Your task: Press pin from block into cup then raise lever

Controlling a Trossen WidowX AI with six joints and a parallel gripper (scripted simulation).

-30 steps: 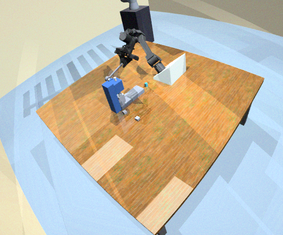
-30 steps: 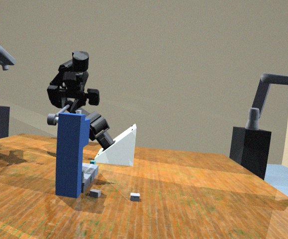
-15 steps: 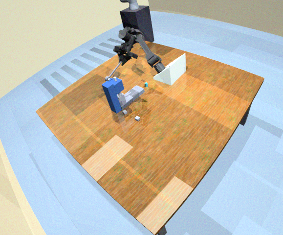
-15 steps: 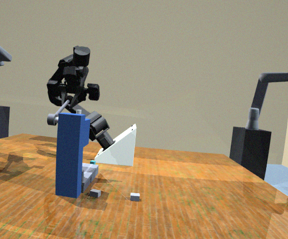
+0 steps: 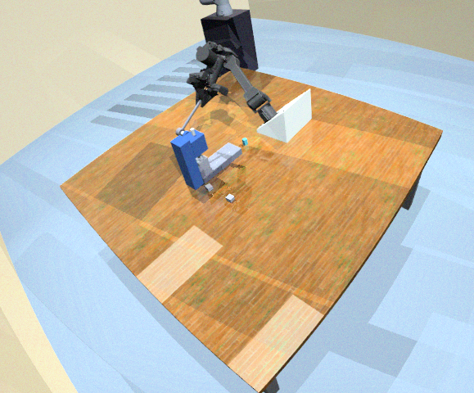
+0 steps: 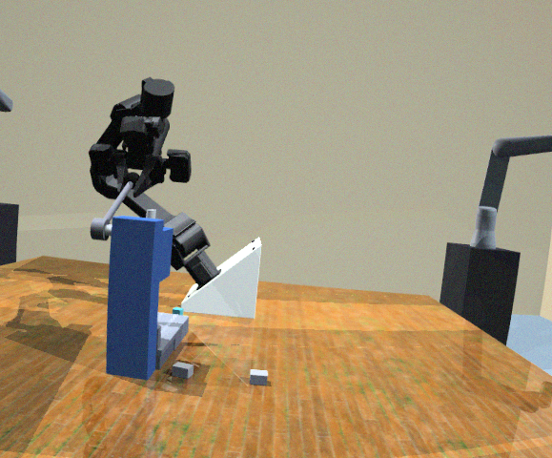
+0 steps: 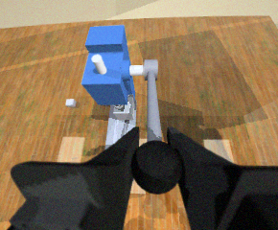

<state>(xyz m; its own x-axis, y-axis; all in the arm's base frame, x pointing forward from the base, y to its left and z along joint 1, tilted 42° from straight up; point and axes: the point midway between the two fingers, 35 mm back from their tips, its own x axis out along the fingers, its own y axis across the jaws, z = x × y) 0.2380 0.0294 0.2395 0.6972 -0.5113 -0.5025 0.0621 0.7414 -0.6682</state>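
My gripper tip is 40 mm short of the lever, 10 mm to the right of it and 10 mm above it. Also, from my gripper tip: teal cube: 230 mm below, 120 mm behind, 90 mm to the left; then punch: 110 mm ahead, 100 mm below, 70 mm to the left.
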